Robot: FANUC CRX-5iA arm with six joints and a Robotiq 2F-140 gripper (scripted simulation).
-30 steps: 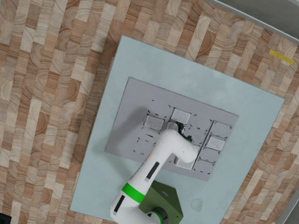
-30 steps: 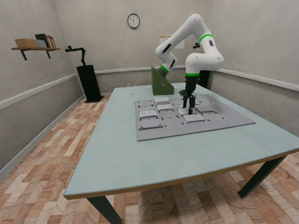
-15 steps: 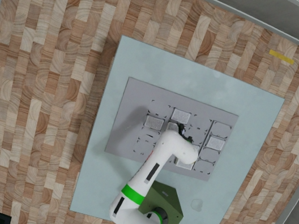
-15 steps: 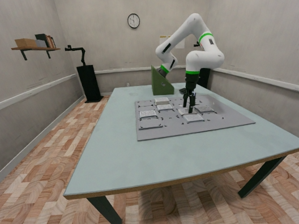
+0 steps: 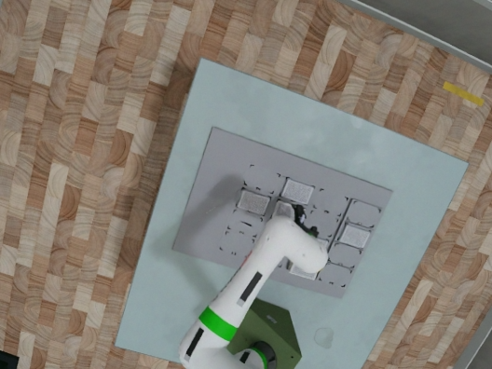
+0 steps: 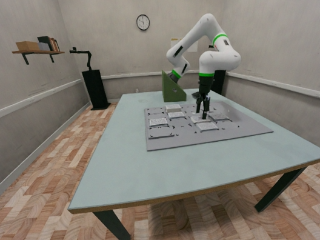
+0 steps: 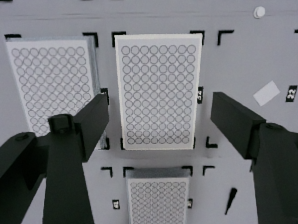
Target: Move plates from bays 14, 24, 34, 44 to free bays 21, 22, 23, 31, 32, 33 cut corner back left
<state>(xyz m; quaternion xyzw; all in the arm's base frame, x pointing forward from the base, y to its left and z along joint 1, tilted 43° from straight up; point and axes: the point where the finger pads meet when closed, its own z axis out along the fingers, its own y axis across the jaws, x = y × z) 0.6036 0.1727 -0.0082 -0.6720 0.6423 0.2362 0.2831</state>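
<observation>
Now: hand 33 cm to the left of the sealed 96-well plate, 4 cm above it and 2 cm short of it. From my hand the other things lie so: small white patch 12 cm behind, 6 cm below, 1 cm to the right; small dark piece 15 cm to the left, 12 cm behind, 6 cm below; small white round thing 9 cm to the right, 9 cm behind, 6 cm below.
</observation>
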